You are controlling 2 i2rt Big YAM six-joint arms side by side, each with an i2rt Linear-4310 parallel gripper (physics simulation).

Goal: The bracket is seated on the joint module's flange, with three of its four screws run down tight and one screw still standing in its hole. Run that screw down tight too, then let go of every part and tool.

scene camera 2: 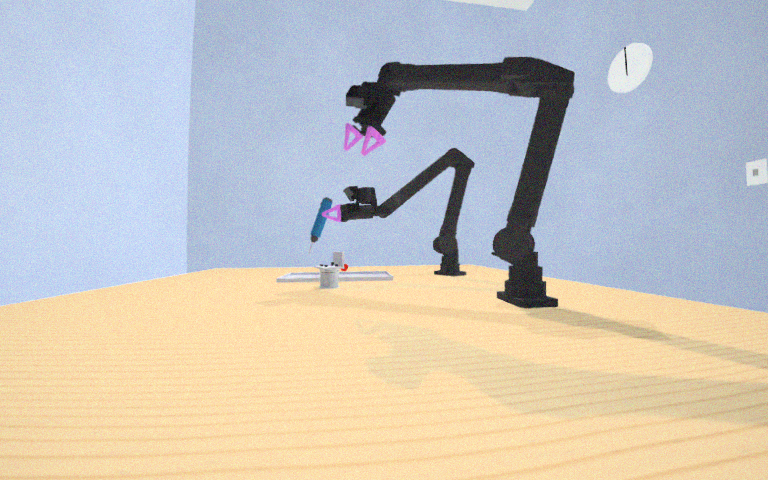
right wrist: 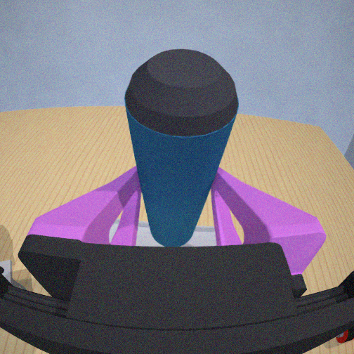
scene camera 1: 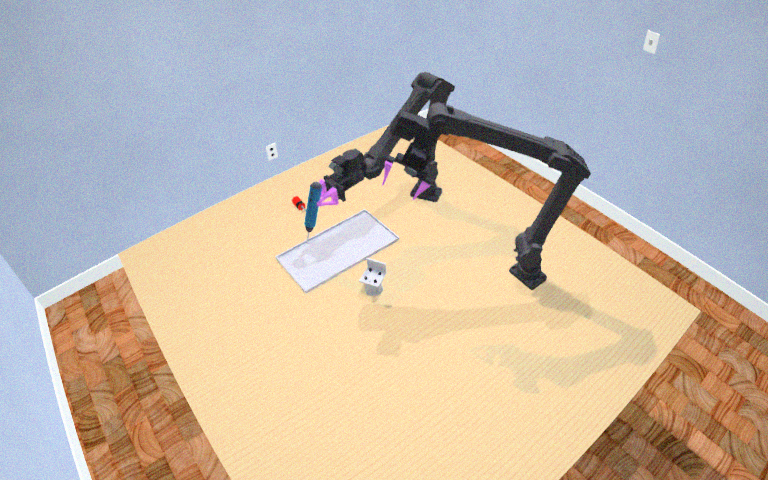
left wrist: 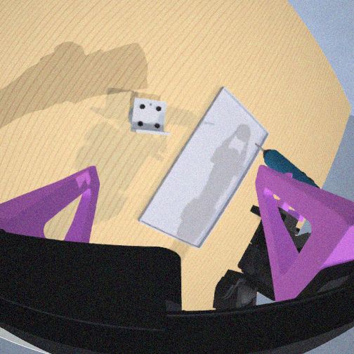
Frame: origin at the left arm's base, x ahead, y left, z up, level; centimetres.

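Seen in the pictures: left gripper, fingertip midpoint: [scene camera 2: 353, 152] [scene camera 1: 398, 192]; right gripper, fingertip midpoint: [scene camera 2: 322, 214] [scene camera 1: 313, 202]; left arm's base, link origin: [scene camera 2: 525, 301] [scene camera 1: 527, 275]; right arm's base, link origin: [scene camera 2: 450, 274] [scene camera 1: 426, 193].
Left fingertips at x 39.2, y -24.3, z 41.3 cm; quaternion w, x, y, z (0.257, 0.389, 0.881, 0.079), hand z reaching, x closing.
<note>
Pixels of each thing's top centre, then the offset from my left fingertips to it.
- round joint module, top centre: [scene camera 2: 329, 267] [scene camera 1: 372, 276] dx +8.0, dy -4.6, dz -35.0 cm
- blue screwdriver, top centre: [scene camera 1: 306, 187] [scene camera 2: 318, 197] dx +15.2, dy -29.9, dz -8.7 cm
- shallow light tray, top centre: [scene camera 1: 337, 246] [scene camera 2: 337, 274] dx +7.6, dy -28.9, dz -39.7 cm
- small red tool, top centre: [scene camera 1: 300, 202] [scene camera 2: 344, 264] dx +7.0, dy -59.1, dz -37.9 cm
The white bracket [scene camera 1: 373, 276] [scene camera 2: 338, 259] [left wrist: 150, 115] sits on top of the round joint module [scene camera 1: 373, 290] [scene camera 2: 329, 278]. Several dark screw heads show on its plate; I cannot tell surely which one stands higher. My right gripper [scene camera 1: 322, 199] [scene camera 2: 325, 213] [right wrist: 175, 175] is shut on the blue screwdriver [scene camera 1: 312, 210] [scene camera 2: 319, 225] [left wrist: 286, 166] [right wrist: 181, 150]. The screwdriver is tilted, shaft down, in the air near the tray's far edge, apart from the bracket. My left gripper [scene camera 1: 399, 191] [scene camera 2: 355, 151] [left wrist: 177, 174] is open and empty, high above the table.
A shallow light tray [scene camera 1: 362, 243] [scene camera 2: 362, 276] [left wrist: 185, 175] lies beside the joint module, with arm shadows across it. A small red tool [scene camera 1: 297, 202] [scene camera 2: 344, 267] [right wrist: 342, 336] lies on the table beyond the tray. The left arm reaches in from the right in scene camera 1.
</note>
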